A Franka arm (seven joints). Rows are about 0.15 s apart.
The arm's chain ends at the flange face. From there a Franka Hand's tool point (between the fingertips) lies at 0.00 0.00 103.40 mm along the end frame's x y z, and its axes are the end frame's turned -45 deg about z.
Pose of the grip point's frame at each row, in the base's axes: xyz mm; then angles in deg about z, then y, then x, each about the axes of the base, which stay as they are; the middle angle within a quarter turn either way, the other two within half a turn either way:
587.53 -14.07 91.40 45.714 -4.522 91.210
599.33 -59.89 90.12 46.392 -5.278 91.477
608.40 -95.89 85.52 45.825 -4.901 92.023
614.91 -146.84 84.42 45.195 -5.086 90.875
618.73 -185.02 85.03 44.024 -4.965 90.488
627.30 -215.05 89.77 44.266 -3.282 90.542
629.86 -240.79 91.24 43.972 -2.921 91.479
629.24 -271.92 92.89 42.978 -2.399 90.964
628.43 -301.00 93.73 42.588 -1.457 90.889
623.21 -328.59 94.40 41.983 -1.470 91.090
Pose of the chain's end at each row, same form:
595.68 88.99 93.58 90.714 -4.522 91.210
608.84 43.04 92.77 91.392 -5.278 91.477
617.23 7.07 89.16 90.825 -4.901 92.023
624.08 -43.86 85.99 90.195 -5.086 90.875
627.68 -82.01 85.91 89.024 -4.965 90.488
633.22 -111.82 90.75 89.266 -3.282 90.542
635.13 -137.56 93.91 88.972 -2.921 91.479
633.57 -168.63 94.63 87.978 -2.399 90.964
631.06 -197.65 95.33 87.588 -1.457 90.889
625.86 -225.24 96.37 86.983 -1.470 91.090

